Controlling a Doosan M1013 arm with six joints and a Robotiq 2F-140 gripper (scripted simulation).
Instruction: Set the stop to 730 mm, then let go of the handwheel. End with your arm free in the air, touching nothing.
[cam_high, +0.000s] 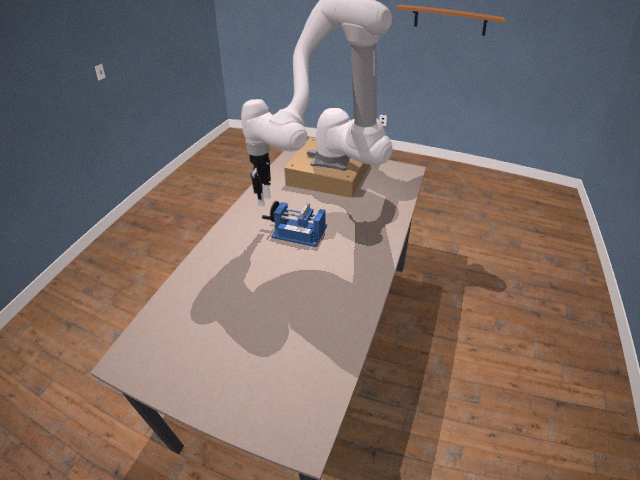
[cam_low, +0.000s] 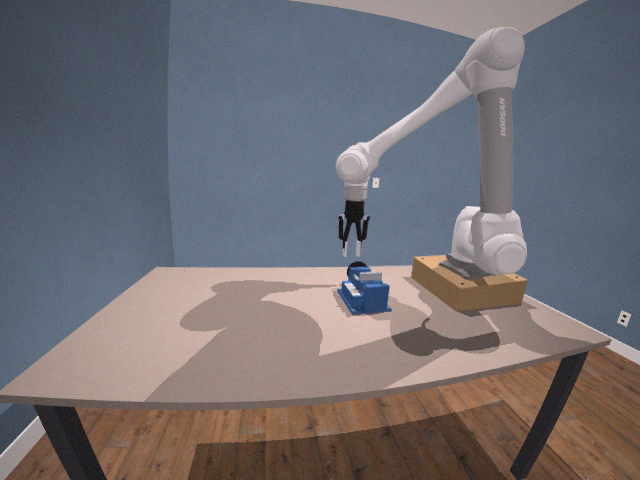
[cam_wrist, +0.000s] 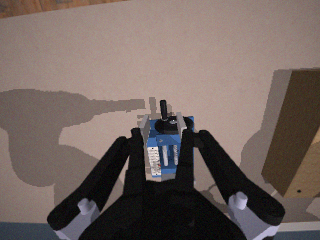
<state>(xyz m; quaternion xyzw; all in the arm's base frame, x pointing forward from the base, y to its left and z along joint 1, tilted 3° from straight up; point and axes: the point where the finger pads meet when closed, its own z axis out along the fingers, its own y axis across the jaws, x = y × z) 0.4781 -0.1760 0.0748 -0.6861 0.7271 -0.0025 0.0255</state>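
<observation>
My hand is 20 mm to the right of the black handwheel and 110 mm above it. Round my hand: grey stop block: 170 mm to the left, 70 mm below.
</observation>
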